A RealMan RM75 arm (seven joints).
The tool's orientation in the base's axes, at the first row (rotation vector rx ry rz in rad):
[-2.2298, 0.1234, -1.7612]
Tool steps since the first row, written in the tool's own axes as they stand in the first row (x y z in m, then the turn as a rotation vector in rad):
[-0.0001, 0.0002, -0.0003, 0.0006, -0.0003, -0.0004]
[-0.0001, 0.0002, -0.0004, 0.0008, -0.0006, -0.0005]
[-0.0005, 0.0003, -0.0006, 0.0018, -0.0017, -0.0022]
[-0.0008, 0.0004, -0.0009, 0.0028, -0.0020, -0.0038]
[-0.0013, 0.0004, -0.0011, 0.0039, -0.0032, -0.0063]
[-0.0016, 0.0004, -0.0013, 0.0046, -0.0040, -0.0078]
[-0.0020, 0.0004, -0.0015, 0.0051, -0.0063, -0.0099]
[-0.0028, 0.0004, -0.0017, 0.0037, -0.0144, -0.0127]
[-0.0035, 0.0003, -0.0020, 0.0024, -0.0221, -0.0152]
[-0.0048, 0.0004, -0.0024, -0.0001, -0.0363, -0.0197]
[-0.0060, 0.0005, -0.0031, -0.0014, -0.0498, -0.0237]
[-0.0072, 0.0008, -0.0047, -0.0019, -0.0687, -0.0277]
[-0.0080, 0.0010, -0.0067, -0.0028, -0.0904, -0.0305]
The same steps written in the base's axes. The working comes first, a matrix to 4 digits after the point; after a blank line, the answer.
The tool's axes in the first row as the columns of a matrix, in the base's axes (used below as rounded here):
[0.2462, 0.1150, 0.9624]
[-0.2480, -0.9524, 0.1772]
[0.9369, -0.2823, -0.2060]

[-0.0003, -0.0002, -0.0001, -0.0003, 0.0001, 0.0007]
[-0.0004, -0.0002, -0.0001, -0.0004, 0.0003, 0.0010]
[-0.0007, -0.0003, -0.0004, -0.0019, 0.0008, 0.0026]
[-0.0010, -0.0003, -0.0007, -0.0032, 0.0005, 0.0040]
[-0.0013, -0.0003, -0.0011, -0.0055, 0.0010, 0.0059]
[-0.0016, -0.0002, -0.0013, -0.0068, 0.0013, 0.0070]
[-0.0019, -0.0002, -0.0017, -0.0090, 0.0030, 0.0086]
[-0.0023, 0.0000, -0.0024, -0.0130, 0.0105, 0.0101]
[-0.0028, 0.0002, -0.0030, -0.0166, 0.0178, 0.0116]
[-0.0034, 0.0004, -0.0041, -0.0232, 0.0311, 0.0142]
[-0.0044, 0.0005, -0.0051, -0.0289, 0.0436, 0.0176]
[-0.0062, 0.0002, -0.0060, -0.0350, 0.0610, 0.0233]
[-0.0083, -0.0002, -0.0064, -0.0404, 0.0814, 0.0292]

